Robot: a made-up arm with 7 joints. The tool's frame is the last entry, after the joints.
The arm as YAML. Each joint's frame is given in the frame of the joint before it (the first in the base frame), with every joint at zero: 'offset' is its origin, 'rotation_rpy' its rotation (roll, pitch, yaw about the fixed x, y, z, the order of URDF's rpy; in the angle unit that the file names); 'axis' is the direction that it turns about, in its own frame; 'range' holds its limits. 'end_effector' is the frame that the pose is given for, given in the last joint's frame.
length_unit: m
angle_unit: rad
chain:
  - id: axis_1
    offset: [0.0, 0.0, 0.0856]
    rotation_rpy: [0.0, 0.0, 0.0]
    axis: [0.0, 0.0, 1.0]
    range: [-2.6, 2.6]
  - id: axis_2
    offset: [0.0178, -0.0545, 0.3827]
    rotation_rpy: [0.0, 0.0, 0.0]
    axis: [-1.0, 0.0, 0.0]
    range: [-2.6, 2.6]
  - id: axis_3
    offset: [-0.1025, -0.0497, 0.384]
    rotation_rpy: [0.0, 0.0, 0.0]
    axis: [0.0, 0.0, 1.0]
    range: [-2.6, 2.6]
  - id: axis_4
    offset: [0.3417, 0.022, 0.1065]
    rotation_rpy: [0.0, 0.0, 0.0]
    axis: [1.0, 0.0, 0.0]
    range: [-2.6, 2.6]
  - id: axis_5
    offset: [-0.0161, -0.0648, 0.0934]
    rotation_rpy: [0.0, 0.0, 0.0]
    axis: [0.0, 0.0, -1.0]
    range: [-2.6, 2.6]
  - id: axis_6
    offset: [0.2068, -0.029, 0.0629]
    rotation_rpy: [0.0, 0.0, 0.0]
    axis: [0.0, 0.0, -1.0]
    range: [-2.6, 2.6]
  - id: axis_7
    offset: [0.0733, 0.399, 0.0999]
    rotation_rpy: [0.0, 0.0, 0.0]
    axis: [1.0, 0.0, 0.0]
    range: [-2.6, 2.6]
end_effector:
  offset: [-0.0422, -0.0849, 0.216]
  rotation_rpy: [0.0, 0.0, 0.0]
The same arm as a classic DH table. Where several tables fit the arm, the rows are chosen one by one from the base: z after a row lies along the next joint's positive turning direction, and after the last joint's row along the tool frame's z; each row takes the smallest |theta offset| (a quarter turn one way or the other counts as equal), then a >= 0, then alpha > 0; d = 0 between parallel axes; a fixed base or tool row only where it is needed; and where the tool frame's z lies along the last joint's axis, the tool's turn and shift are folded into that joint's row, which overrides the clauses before.
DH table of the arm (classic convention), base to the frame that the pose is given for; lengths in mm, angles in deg. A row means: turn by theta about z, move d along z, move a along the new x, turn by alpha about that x. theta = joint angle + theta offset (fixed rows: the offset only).
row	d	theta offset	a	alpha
axis_1	468.3	-90	54.5	90
axis_2	84.7	0	49.7	-90
axis_3	490.5	0	-22	-90
axis_4	325.6	0	64.8	-90
axis_5	0	-82.02	208.8	0
axis_6	-256.2	82.02	-399	90
axis_7	31.1	0	84.9	90
tool (fixed)	216	90	0	0
Joint limits (deg, base to tool): -148.97..148.97 -148.97..148.97 -148.97..148.97 -148.97..148.97 -148.97..148.97 -148.97..148.97 -148.97..148.97

